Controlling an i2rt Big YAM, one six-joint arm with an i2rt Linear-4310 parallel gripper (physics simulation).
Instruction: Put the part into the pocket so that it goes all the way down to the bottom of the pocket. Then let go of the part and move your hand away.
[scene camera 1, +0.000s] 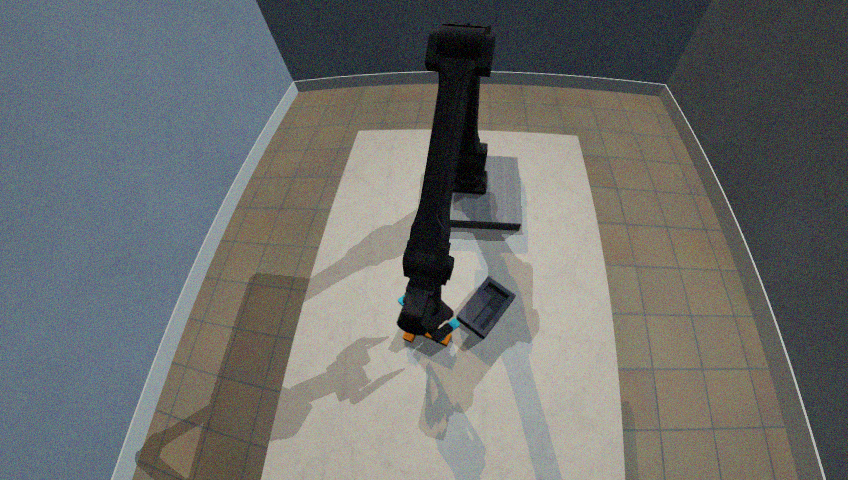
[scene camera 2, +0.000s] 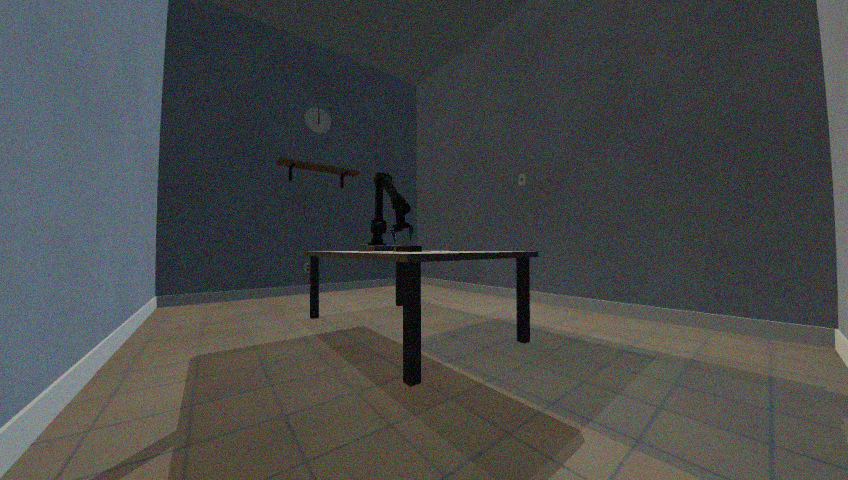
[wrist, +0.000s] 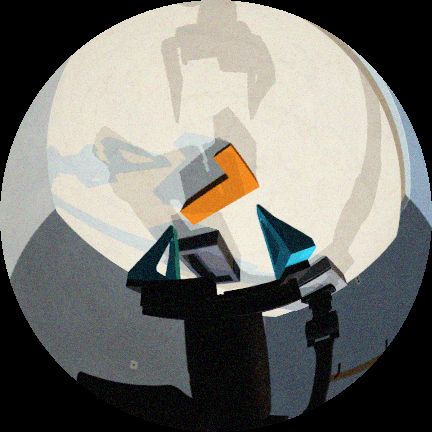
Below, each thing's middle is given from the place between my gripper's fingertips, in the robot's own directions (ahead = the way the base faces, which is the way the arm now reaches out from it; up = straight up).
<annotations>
Right now my hand is 50 mm above the orange L-shaped block (wrist: 238, 180) and 10 mm to the left of it. The rest, counted from my hand: dark grey pocket block (wrist: 206, 255) (140 mm to the left, 80 mm behind, 50 mm below).
</annotations>
